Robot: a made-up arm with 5 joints.
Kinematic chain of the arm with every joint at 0, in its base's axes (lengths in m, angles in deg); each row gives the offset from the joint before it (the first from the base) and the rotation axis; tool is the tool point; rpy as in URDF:
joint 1: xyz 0 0 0.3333 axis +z
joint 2: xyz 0 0 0 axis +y
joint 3: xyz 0.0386 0 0.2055 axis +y
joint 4: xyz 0.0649 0 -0.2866 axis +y
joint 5: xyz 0.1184 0 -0.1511 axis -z
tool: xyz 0 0 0 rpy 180 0 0
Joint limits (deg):
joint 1: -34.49..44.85
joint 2: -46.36..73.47
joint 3: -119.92..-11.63
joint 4: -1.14..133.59
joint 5: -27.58..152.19
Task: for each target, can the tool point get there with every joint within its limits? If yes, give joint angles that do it. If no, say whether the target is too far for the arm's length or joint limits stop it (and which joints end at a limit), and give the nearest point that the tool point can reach.
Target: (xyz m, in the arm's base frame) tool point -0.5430 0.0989 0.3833
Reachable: no: joint limits stop it (at a limit: joint 2, joint 3) | nearest point -0.1885 0.0343 0.2352 | short by 0.390 m
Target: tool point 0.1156 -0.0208 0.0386
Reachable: yes | joints -10.21 27.34 -28.33 64.03 114.81
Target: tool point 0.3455 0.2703 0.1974
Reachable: yes | joints 38.04 16.50 -62.11 54.67 122.54
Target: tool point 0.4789 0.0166 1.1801
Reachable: no: too far | nearest point 0.3298 0.0114 0.9165 | short by 0.303 m
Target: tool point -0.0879 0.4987 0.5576
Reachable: no: joint limits stop it (at a limit: joint 1) | nearest point 0.2052 0.2041 0.5576 | short by 0.416 m
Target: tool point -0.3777 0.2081 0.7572
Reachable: no: joint limits stop it (at a limit: joint 2, joint 3, joint 4) | nearest point -0.1750 0.0964 0.9701 | short by 0.314 m
